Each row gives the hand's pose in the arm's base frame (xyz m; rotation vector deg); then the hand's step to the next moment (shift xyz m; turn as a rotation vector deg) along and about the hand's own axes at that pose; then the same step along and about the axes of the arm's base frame.
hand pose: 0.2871 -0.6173 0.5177 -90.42 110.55 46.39
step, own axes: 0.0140 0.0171 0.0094 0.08 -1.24 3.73
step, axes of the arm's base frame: -0.0193 -0.0002 -0.0143 1.27 2.47 -2.78
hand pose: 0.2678 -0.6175 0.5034 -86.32 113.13 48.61
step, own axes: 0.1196 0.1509 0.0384 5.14 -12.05 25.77
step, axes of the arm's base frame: -0.1753 -0.0206 -0.0861 11.00 13.43 -23.12
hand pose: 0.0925 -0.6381 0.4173 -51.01 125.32 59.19
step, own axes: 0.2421 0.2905 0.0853 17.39 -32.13 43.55
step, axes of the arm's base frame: -0.3537 0.1307 -0.0898 22.02 14.16 -50.46
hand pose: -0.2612 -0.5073 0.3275 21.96 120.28 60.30
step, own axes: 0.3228 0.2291 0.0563 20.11 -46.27 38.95
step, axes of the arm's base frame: -0.1917 0.3509 0.0008 17.66 4.33 -61.09
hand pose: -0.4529 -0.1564 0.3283 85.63 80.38 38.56
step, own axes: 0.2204 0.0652 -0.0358 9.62 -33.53 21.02
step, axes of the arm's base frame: 0.0396 0.2276 0.0272 5.53 0.26 -40.35
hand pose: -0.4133 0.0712 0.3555 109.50 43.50 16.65
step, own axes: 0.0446 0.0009 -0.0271 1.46 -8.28 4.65
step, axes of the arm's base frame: 0.0209 0.0472 0.0074 0.38 -0.11 -9.60
